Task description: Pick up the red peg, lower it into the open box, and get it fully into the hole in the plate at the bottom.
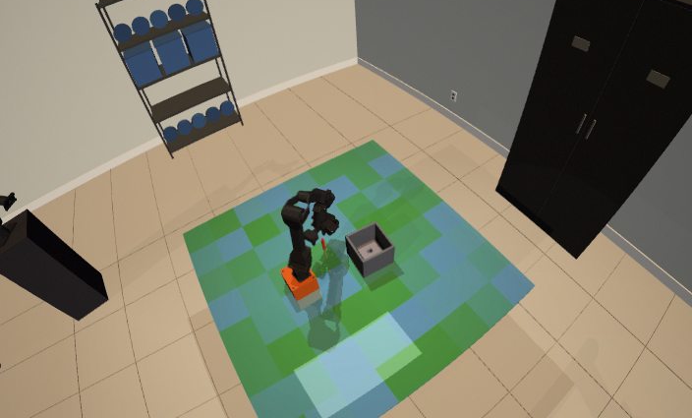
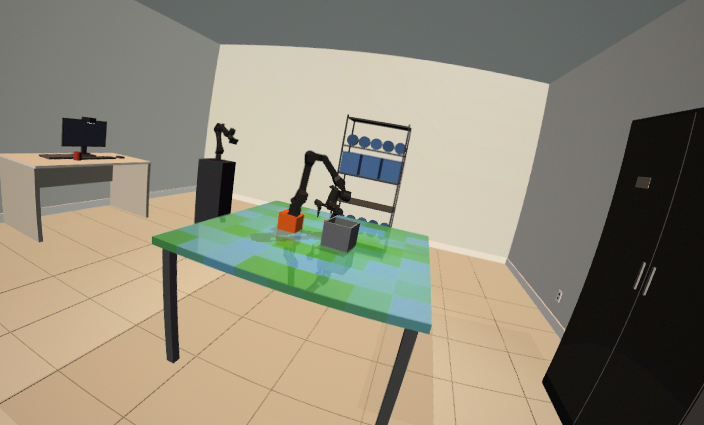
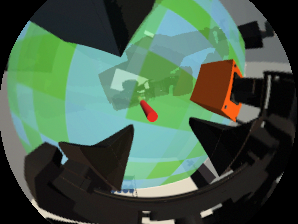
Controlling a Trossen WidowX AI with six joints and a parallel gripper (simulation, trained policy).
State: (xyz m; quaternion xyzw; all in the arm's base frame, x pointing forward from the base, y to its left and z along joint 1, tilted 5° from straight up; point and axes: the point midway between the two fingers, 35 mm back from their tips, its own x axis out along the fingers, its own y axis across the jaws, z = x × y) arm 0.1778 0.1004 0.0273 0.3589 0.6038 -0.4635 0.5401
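My gripper tip is now 4 cm above the red peg, 2 cm short of it and 1 cm to the left of it. Also, from my gripper tip: holed plate (19 cm to the right, 14 cm ahead, 4 cm below).
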